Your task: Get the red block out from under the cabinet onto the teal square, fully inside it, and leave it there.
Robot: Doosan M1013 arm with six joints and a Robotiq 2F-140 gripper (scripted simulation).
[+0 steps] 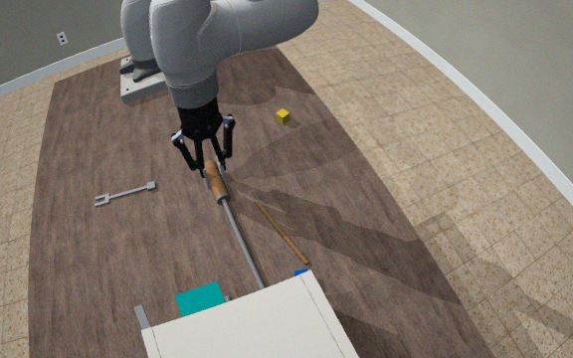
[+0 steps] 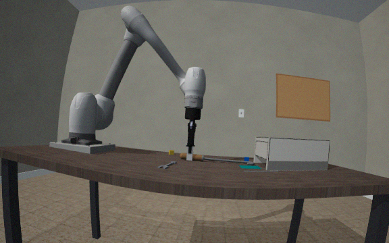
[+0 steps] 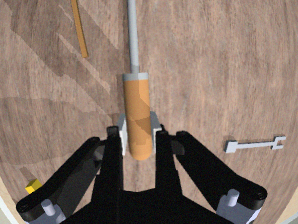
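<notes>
Now: the thin wooden stick 180 mm ahead of my hand, 80 mm to the left of it and 30 mm below it. Round my hand: yellow block: 220 mm to the left, 120 mm behind, 20 mm below; hook tool: 130 mm ahead, 40 mm to the right, 20 mm below; grey wrench: 220 mm to the right, 70 mm behind, 30 mm below.
</notes>
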